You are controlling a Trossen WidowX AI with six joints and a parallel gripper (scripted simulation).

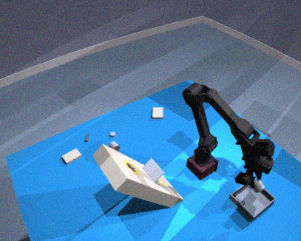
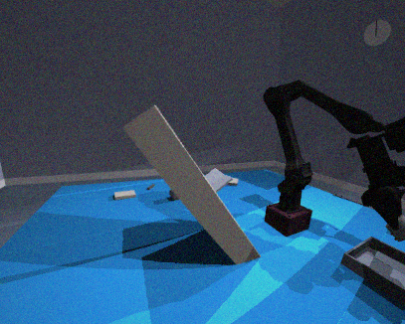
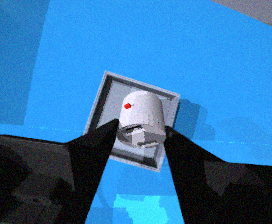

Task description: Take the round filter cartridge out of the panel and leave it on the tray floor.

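The grey tray lies 1 cm behind my gripper tip and 11 cm below it. From my gripper tip the other things lie so: beige service panel: 41 cm ahead, 24 cm to the right, 6 cm above; white round filter cartridge: right at my gripper tip.
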